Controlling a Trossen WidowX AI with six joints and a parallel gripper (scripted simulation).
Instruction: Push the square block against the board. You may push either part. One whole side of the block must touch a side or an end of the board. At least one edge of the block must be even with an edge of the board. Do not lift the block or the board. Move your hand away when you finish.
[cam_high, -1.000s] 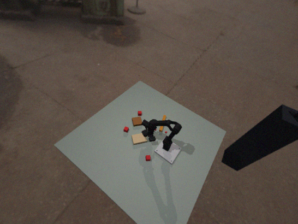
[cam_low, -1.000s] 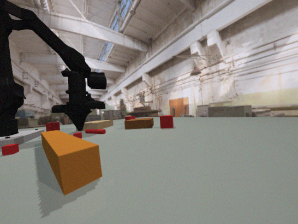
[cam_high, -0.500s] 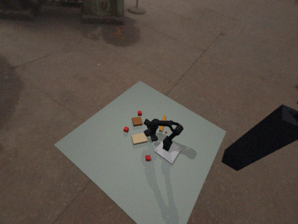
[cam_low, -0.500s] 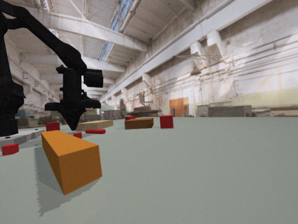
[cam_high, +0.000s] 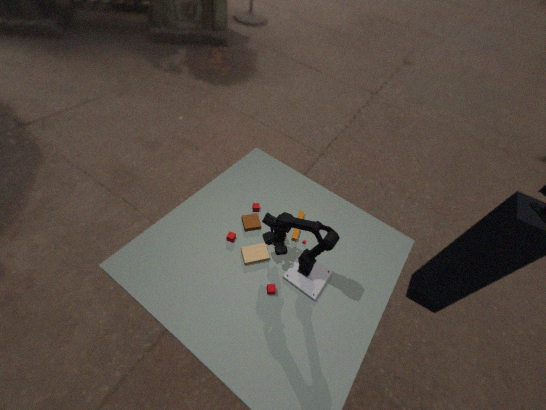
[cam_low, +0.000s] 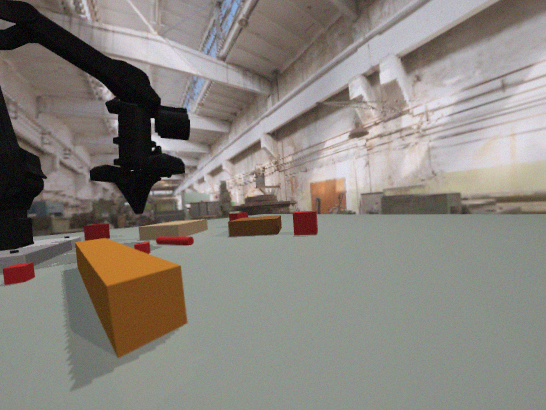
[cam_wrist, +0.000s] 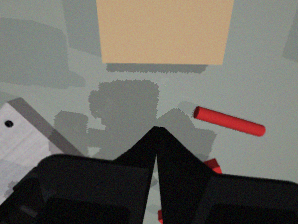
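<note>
The light tan square block lies 8 cm ahead of my gripper tip, 9 cm to the left of it and 4 cm below it. From my gripper tip the other things lie so: flat brown square block (22 cm ahead, 8 cm to the right, 4 cm below); then orange board (3 cm behind, 23 cm to the right, 4 cm below).
</note>
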